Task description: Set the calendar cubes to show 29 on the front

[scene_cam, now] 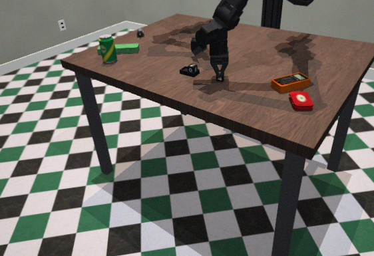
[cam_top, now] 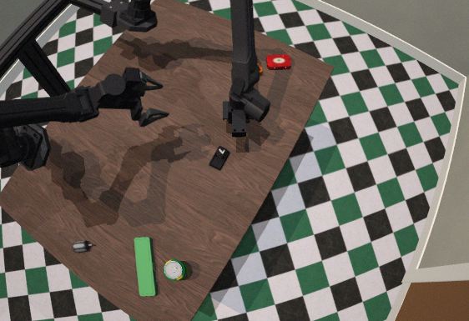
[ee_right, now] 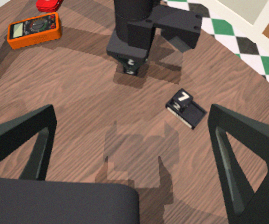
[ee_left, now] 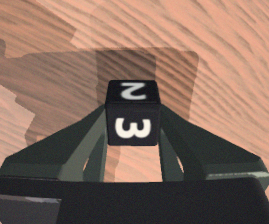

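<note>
The black cube lies 1 cm below my left hand. Also, from my left hand: black calendar tray (14 cm to the right, 2 cm below, 1 cm ahead); then green case (60 cm to the right, 2 cm below); then red box (31 cm to the left, 1 cm below, 1 cm ahead).
</note>
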